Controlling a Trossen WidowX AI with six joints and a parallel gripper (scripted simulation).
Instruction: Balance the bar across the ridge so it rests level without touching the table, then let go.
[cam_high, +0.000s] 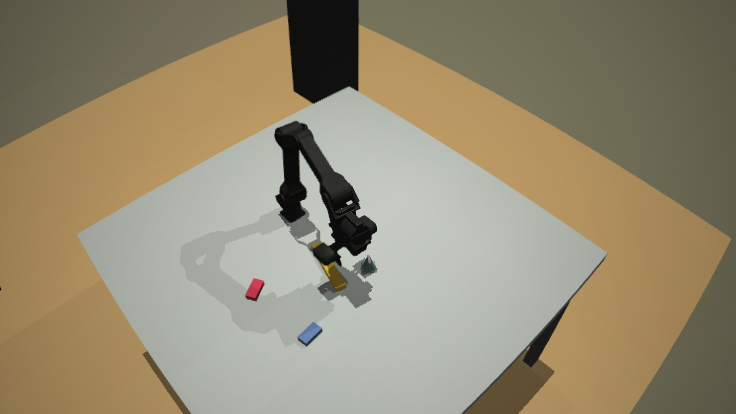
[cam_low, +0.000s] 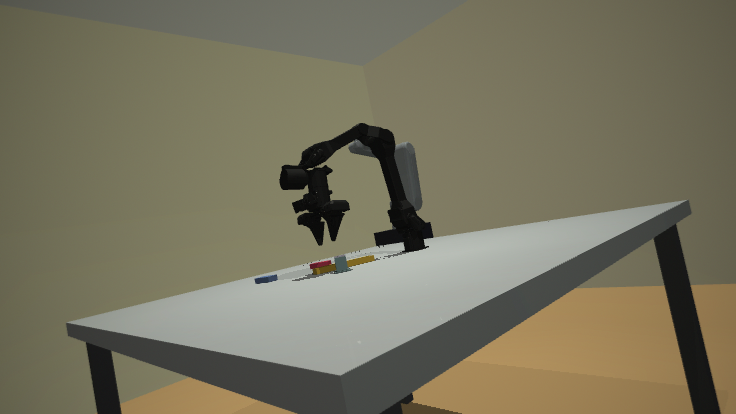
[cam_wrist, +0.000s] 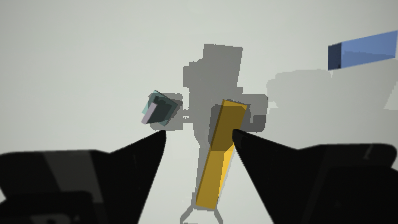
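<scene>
The yellow bar lies 70 mm behind my gripper tip, 30 mm to the right of it and 70 mm below it. Round my gripper tip: red block (140 mm behind, 250 mm to the right, 70 mm below); then blue block (80 mm ahead, 220 mm to the right, 70 mm below).
</scene>
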